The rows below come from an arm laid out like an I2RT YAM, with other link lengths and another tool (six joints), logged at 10 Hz.
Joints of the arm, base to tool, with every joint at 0 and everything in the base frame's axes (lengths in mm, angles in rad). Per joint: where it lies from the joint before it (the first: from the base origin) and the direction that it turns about. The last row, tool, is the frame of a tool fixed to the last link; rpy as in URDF.
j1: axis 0 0 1 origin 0 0 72.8
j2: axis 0 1 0 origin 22.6 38.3 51.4
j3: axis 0 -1 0 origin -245.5 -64 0
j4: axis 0 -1 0 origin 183.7 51.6 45
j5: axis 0 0 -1 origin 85.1 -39 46.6
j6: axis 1 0 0 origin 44.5 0 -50.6
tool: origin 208 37 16 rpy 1.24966 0.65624 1.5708
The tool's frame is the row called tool.
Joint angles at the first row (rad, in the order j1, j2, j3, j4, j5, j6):
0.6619, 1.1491, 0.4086, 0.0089, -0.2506, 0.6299
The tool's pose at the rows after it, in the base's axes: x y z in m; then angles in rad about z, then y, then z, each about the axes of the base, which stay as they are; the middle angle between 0 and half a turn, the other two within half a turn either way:
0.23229, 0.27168, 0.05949, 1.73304, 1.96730, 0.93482
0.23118, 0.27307, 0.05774, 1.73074, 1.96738, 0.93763
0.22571, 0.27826, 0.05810, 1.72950, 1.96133, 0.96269
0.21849, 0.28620, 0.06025, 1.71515, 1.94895, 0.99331
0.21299, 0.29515, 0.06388, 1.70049, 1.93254, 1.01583
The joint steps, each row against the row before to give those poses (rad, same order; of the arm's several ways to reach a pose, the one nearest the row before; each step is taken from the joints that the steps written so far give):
0.0063, 0.0186, -0.0021, 0.0115, -0.0001, 0.0014
0.0088, 0.0063, -0.0080, 0.0153, 0.0051, 0.0020
0.0152, 0.0033, -0.0059, 0.0136, -0.0079, -0.0068
0.0314, 0.0000, -0.0059, 0.0188, 0.0029, -0.0105
0.0384, 0.0034, -0.0036, 0.0264, 0.0138, 0.0001

